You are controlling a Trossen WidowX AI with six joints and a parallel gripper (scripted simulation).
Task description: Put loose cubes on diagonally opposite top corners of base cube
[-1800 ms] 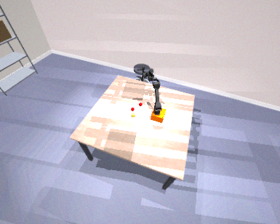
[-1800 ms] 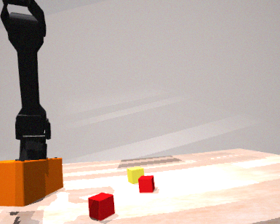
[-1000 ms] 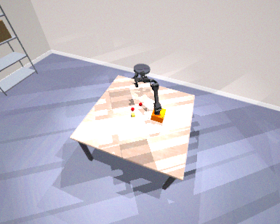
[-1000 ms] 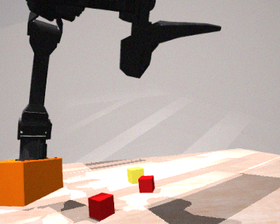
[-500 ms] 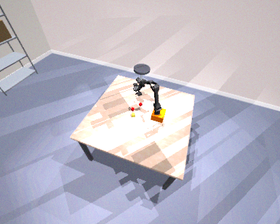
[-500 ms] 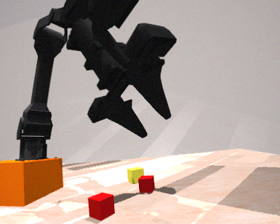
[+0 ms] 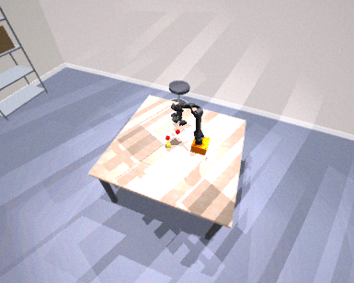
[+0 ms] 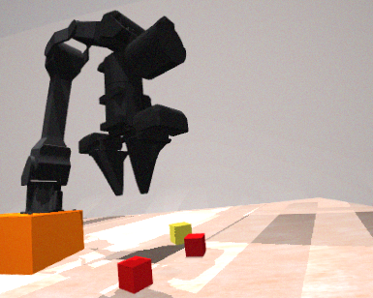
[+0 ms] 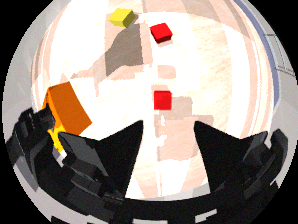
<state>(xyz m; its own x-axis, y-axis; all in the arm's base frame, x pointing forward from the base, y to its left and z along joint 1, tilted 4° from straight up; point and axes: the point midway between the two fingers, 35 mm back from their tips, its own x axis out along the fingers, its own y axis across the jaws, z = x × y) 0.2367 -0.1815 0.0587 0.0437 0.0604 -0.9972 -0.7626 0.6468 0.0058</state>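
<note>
Now: gripper tip 210 mm to the right of the yellow base cube, 100 mm above it and 60 mm short of it.
</note>
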